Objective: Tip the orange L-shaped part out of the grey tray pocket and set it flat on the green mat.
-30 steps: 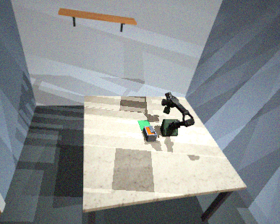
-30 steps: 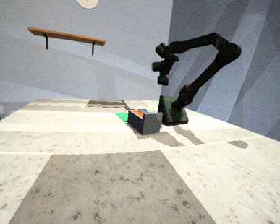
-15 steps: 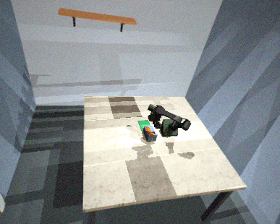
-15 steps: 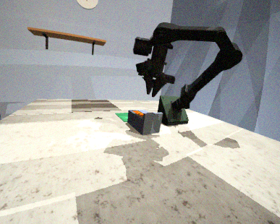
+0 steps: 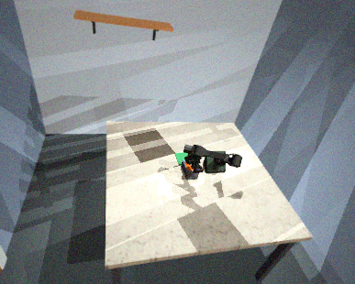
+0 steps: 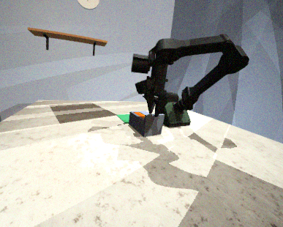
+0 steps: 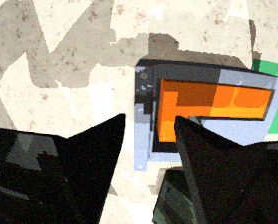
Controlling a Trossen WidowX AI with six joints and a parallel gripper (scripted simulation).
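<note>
Now: gripper tip 50 mm to the left of the orange L-shaped part and 40 mm above it. From my gripper tip the other things lie so: green mat (220 mm to the right, 100 mm below, 10 mm ahead).
</note>
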